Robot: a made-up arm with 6 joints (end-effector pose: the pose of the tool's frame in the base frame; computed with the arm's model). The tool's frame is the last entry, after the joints. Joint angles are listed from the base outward.
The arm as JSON. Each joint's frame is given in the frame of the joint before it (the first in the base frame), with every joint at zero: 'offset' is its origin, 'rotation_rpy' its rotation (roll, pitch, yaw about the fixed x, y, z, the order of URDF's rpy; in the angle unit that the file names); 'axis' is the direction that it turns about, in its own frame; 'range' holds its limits. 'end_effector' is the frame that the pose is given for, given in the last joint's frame.
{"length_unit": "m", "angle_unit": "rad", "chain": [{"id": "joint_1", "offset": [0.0, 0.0, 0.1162], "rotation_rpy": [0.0, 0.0, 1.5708], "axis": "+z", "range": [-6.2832, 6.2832]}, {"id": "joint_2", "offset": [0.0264, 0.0, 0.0], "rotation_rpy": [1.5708, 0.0, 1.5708], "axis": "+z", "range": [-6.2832, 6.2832]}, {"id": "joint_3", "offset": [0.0, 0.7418, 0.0], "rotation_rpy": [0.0, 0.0, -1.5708], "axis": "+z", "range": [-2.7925, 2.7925]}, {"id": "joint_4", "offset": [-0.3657, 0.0, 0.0], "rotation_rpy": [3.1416, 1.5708, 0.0], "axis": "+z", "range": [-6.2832, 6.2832]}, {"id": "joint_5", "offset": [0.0, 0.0, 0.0], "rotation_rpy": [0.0, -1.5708, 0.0], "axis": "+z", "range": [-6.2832, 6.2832]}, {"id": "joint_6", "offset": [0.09, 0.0, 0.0], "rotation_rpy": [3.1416, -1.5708, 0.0], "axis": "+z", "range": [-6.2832, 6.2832]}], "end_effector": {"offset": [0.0, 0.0, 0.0], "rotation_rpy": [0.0, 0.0, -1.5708]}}
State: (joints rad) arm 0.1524 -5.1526 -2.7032 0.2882 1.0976 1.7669
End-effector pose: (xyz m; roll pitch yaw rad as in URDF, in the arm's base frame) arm 0.2537 0.0887 0.5084 -0.4142 0.3728 1.9098
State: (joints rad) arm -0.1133 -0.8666 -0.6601 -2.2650 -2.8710 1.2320
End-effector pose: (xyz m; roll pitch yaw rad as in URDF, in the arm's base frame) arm -0.8329 0.1399 0.6241 -1.2066 -1.2021 -1.8170
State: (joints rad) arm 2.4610 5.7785 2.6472 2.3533 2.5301 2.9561
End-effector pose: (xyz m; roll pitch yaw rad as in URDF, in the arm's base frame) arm 0.0329 -0.1078 0.6382 -0.6154 -0.2857 2.9382
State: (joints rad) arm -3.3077 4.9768 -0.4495 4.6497 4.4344 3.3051
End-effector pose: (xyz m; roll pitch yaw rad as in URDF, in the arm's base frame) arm 1.0191 -0.2852 0.2526 -1.4609 0.0017 2.7124
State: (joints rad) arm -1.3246 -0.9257 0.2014 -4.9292 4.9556 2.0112
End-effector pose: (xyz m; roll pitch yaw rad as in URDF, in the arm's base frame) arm -0.2676 0.8231 0.8399 -1.4693 1.1430 1.5876
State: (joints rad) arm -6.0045 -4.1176 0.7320 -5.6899 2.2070 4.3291
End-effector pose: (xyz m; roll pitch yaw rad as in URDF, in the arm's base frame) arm 0.5888 0.2380 -0.6169 1.0834 0.4799 -2.0492
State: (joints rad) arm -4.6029 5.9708 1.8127 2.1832 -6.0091 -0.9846
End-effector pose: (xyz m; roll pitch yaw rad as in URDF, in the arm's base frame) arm -0.0703 0.2159 0.8679 1.3267 0.3954 -2.8985
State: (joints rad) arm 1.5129 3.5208 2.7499 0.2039 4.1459 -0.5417
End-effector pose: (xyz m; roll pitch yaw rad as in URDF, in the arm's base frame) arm -0.0314 -0.3517 -0.2565 2.4759 -0.8018 -0.5935
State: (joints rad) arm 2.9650 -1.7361 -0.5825 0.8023 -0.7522 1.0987
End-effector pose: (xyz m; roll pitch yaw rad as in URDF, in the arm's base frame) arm 1.0062 -0.1615 -0.3306 -2.9575 0.5370 -1.8064
